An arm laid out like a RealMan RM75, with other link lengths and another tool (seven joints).
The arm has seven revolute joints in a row. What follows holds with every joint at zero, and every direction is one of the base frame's. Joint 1 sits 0.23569 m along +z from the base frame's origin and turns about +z. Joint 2 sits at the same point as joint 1 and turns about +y. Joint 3 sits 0.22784 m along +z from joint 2 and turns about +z. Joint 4 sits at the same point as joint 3 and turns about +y. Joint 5 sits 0.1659 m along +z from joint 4 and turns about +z. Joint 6 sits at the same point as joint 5 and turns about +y. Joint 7 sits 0.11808 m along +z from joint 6 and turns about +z. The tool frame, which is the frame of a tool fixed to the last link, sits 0.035 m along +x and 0.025 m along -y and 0.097 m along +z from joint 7; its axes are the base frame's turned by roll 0, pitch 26.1 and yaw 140.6 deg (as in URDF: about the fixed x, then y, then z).
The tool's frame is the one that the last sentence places.
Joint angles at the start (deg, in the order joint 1, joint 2, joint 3, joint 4, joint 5, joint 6, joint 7):
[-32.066, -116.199, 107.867, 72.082, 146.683, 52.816, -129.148]
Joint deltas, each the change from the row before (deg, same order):
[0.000, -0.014, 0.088, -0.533, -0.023, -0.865, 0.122]
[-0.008, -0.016, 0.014, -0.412, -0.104, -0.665, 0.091]
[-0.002, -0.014, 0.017, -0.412, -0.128, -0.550, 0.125]
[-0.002, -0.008, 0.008, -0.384, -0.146, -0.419, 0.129]
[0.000, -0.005, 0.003, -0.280, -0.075, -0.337, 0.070]
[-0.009, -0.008, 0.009, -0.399, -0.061, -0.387, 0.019]
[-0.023, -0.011, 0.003, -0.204, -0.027, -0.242, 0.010]
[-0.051, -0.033, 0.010, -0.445, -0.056, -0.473, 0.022]
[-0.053, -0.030, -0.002, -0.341, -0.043, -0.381, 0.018]
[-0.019, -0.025, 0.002, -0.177, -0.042, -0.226, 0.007]
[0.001, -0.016, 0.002, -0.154, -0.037, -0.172, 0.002]
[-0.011, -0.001, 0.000, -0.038, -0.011, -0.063, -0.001]
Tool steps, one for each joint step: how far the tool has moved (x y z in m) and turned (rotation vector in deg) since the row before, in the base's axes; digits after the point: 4 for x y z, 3 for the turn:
[-0.0006, 0.0014, -0.0001, 0.352, -0.132, -0.135]
[-0.0003, 0.0011, 0.0000, 0.281, -0.202, -0.050]
[-0.0006, 0.0008, -0.0002, 0.187, -0.141, -0.002]
[-0.0008, 0.0005, -0.0002, 0.110, -0.098, 0.052]
[-0.0006, 0.0005, -0.0001, 0.123, -0.072, 0.031]
[-0.0011, 0.0006, -0.0001, 0.148, -0.050, 0.131]
[-0.0003, 0.0005, 0.0000, 0.105, -0.050, 0.024]
[-0.0008, 0.0008, -0.0002, 0.186, -0.084, 0.078]
[-0.0004, 0.0007, -0.0001, 0.161, -0.081, 0.039]
[-0.0001, 0.0004, -0.0001, 0.090, -0.080, 0.023]
[-0.0003, 0.0002, -0.0001, 0.066, -0.055, 0.054]
[0.0000, 0.0001, 0.0000, 0.032, -0.024, -0.007]

